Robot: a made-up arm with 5 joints. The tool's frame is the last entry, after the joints. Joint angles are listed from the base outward. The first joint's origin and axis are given. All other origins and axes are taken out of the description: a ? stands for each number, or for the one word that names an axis. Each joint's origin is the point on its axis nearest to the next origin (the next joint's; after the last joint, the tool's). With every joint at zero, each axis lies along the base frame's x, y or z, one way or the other. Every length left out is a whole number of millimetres.
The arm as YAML. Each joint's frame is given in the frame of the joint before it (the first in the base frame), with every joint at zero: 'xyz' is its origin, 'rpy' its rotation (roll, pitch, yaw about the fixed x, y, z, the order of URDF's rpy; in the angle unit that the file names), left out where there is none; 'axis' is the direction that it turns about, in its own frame. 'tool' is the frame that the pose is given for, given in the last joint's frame.
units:
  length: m
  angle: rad
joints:
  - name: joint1
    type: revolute
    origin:
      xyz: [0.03, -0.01, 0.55]
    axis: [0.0, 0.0, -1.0]
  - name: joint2
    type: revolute
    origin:
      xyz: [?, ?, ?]
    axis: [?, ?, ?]
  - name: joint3
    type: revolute
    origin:
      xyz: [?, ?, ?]
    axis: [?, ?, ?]
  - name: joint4
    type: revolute
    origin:
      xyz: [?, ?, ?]
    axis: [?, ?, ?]
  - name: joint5
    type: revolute
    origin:
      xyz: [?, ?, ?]
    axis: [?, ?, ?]
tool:
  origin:
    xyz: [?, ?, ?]
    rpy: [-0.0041, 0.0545, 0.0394]
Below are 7 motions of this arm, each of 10 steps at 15 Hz.
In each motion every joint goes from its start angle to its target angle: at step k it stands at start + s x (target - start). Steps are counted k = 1, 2, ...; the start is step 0. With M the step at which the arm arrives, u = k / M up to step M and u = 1 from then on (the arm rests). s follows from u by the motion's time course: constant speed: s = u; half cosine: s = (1 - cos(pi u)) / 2; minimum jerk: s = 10 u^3 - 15 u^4 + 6 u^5.
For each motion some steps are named. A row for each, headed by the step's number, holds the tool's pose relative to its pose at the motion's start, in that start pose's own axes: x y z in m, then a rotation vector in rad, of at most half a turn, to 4 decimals.
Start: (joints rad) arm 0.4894 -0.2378 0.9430 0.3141 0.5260
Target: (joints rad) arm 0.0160 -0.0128 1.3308 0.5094 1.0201
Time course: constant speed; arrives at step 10
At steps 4, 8, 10:
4: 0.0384 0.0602 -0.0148 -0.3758 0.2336 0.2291
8: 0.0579 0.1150 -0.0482 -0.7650 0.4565 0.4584
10: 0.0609 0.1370 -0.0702 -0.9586 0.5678 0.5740

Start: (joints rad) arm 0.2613 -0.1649 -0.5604 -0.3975 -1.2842
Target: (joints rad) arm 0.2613 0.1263 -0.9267 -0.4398 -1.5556
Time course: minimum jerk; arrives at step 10
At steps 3, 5, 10:
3: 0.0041 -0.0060 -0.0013 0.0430 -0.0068 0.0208
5: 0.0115 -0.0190 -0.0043 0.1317 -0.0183 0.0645
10: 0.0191 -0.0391 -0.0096 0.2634 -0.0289 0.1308

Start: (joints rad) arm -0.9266 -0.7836 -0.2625 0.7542 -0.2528
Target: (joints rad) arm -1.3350 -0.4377 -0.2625 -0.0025 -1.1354
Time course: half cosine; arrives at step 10
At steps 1, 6, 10:
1: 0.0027 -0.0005 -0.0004 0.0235 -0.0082 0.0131
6: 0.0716 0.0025 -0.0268 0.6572 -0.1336 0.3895
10: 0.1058 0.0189 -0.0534 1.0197 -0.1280 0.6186

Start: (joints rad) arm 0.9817 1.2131 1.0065 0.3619 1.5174
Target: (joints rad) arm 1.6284 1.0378 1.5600 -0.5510 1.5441
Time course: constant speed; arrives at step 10
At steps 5, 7, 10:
5: 0.0111 0.0518 -0.0290 0.1972 -0.2678 -0.2437
7: 0.0146 0.0750 -0.0355 0.2959 -0.3595 -0.3385
10: 0.0178 0.1112 -0.0402 0.4639 -0.4782 -0.4745

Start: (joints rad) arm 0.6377 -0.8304 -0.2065 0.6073 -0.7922
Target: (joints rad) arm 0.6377 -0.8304 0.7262 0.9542 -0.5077
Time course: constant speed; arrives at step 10
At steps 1, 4, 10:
1: 0.0177 -0.0132 -0.0121 -0.0199 0.0926 -0.0906
4: 0.0592 -0.0593 -0.0560 -0.0774 0.3853 -0.3467
10: 0.0781 -0.1656 -0.1642 -0.1614 1.0338 -0.7824

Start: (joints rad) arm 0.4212 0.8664 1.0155 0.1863 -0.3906
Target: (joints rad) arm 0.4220 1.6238 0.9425 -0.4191 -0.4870
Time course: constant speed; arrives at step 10
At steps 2, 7, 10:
2: 0.0220 -0.0027 -0.0024 0.0203 0.0138 -0.0049
7: 0.0750 -0.0146 -0.0212 0.0710 0.0479 -0.0185
10: 0.1029 -0.0249 -0.0410 0.1014 0.0680 -0.0274

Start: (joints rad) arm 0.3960 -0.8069 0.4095 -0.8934 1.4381
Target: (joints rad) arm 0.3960 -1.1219 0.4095 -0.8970 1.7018
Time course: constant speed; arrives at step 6
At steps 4, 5, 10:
4: -0.0162 -0.0516 0.0060 -0.1635 -0.0017 -0.2217
5: -0.0218 -0.0640 0.0073 -0.2037 0.0037 -0.2775
10: -0.0280 -0.0761 0.0085 -0.2435 0.0114 -0.3332

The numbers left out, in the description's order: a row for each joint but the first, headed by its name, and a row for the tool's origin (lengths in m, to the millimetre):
joint2: xyz 0.04 -0.03 0.0, axis 0.0 1.0 0.0
joint3: xyz 0.02 0.0 0.19, axis 0.0 1.0 0.0
joint4: xyz 0.21 0.0 0.02, axis 0.0 1.0 0.0
joint5: xyz 0.02 0.0 0.03, axis -1.0 0.0 0.0
tool: xyz 0.0 0.0 0.02

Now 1 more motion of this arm.
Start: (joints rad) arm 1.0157 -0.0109 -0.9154 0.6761 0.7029
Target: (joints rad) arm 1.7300 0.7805 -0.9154 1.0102 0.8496
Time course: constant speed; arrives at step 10
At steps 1, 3, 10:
1: 0.0298 0.0009 -0.0235 -0.0243 0.1320 0.0194
3: 0.0796 -0.0030 -0.0843 -0.0487 0.3960 0.0615
10: 0.1016 -0.0447 -0.3807 0.1418 1.2597 0.2554

